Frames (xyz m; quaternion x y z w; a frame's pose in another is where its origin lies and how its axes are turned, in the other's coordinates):
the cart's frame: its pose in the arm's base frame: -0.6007 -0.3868 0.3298 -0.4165 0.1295 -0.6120 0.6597
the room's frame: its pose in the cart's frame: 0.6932 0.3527 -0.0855 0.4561 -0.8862 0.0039 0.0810
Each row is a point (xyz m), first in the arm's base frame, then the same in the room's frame.
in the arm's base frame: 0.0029 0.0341 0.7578
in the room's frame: 0.8154 0.5511 -0.7795
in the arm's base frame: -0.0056 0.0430 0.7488
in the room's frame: 0.8220 0.5609 -0.7698
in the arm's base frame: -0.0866 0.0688 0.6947
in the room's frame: 0.8613 0.5917 -0.6823
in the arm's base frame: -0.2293 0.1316 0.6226
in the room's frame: 0.9528 0.6432 -0.5463
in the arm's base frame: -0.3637 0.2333 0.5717
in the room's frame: 1.0749 0.7110 -0.4392
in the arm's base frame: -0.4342 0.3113 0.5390
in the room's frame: 1.1524 0.7679 -0.3855
